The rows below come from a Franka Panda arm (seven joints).
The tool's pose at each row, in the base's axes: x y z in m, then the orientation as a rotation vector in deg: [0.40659, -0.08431, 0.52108, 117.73, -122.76, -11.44]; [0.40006, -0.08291, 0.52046, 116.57, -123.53, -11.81]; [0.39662, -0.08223, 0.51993, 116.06, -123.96, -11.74]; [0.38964, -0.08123, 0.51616, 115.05, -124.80, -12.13]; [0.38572, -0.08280, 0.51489, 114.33, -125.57, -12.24]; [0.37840, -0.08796, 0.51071, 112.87, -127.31, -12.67]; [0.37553, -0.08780, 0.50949, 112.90, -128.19, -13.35]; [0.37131, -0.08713, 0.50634, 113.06, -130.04, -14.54]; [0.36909, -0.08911, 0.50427, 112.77, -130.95, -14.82]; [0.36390, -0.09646, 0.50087, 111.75, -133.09, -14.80]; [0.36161, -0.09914, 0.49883, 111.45, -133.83, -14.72]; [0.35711, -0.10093, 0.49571, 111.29, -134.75, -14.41]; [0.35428, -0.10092, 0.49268, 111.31, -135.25, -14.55]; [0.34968, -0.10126, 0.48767, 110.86, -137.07, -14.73]
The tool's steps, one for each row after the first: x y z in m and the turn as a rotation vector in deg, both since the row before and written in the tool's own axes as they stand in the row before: [-0.00116, 0.00631, 0.00196, -0.35, -0.12, 0.91]; [-0.00051, 0.00328, 0.00125, 0.00, 0.01, 0.45]; [-0.00068, 0.00605, 0.00518, -0.24, -0.24, 0.86]; [0.00183, 0.00340, 0.00212, 0.00, -0.19, 0.69]; [0.00568, 0.00571, 0.00573, 0.01, -0.60, 1.45]; [0.00015, 0.00253, 0.00182, 0.16, -0.86, 0.28]; [-0.00017, 0.00349, 0.00399, 0.51, -1.73, 0.55]; [0.00231, 0.00146, 0.00238, 0.23, -0.55, 0.48]; [0.00813, 0.00329, 0.00395, 0.69, -0.83, 1.34]; [0.00311, 0.00138, 0.00224, 0.30, -0.28, 0.43]; [0.00270, 0.00346, 0.00373, 0.56, -0.34, 0.42]; [0.00066, 0.00220, 0.00345, 0.21, -0.38, 0.16]; [0.00148, 0.00351, 0.00564, 0.70, -1.00, 0.87]
